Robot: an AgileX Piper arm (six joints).
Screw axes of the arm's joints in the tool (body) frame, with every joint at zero. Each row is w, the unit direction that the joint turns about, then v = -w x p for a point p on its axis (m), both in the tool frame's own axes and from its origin. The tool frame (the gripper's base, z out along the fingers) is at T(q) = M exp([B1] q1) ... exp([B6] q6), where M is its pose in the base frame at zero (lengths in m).
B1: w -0.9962 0 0.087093 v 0 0.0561 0
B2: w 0 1 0 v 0.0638 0 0.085
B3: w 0 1 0 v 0.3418 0 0.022
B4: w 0 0 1 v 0 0 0
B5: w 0 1 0 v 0.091 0 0
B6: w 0 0 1 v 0 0 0
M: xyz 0.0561 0 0.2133 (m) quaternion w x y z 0.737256 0 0.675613 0
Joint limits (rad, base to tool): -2.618..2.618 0..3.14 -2.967..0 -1.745..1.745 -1.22..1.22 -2.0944..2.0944
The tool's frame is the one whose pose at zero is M.
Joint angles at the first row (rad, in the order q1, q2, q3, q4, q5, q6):
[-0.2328, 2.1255, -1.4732, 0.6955, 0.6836, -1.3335]
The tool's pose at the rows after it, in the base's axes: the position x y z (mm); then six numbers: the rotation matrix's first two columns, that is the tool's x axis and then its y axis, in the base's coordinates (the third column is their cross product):
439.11, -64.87, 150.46, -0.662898, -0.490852, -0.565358, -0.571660, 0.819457, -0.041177
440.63, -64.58, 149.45, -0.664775, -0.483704, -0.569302, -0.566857, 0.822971, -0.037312
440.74, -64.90, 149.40, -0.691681, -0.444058, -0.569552, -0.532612, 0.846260, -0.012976
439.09, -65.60, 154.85, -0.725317, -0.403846, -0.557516, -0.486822, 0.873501, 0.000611
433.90, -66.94, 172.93, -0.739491, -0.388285, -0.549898, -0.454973, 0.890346, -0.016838
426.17, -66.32, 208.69, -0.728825, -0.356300, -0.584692, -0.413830, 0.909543, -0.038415
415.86, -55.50, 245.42, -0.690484, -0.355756, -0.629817, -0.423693, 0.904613, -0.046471
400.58, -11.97, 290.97, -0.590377, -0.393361, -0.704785, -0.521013, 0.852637, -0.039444
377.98, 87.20, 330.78, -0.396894, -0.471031, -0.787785, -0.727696, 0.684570, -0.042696
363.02, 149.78, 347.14, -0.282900, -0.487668, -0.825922, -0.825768, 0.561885, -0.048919
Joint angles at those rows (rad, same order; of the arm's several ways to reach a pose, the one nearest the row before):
[-0.2283, 2.1301, -1.4740, 0.6955, 0.6695, -1.3335]
[-0.2273, 2.1360, -1.4791, 0.7028, 0.6671, -1.3317]
[-0.2273, 2.1360, -1.4791, 0.6994, 0.6640, -1.2812]
[-0.2250, 2.1200, -1.4778, 0.6538, 0.6614, -1.1859]
[-0.2240, 2.0709, -1.4726, 0.5840, 0.6692, -1.0941]
[-0.2240, 1.9844, -1.4706, 0.5505, 0.6821, -1.0145]
[-0.2089, 1.8958, -1.4706, 0.5623, 0.7193, -0.9950]
[-0.1249, 1.7860, -1.4705, 0.6402, 0.7752, -1.0249]
[0.1114, 1.7110, -1.4940, 0.7475, 0.8064, -1.0787]
[0.2723, 1.7163, -1.5469, 0.7912, 0.8043, -1.0880]

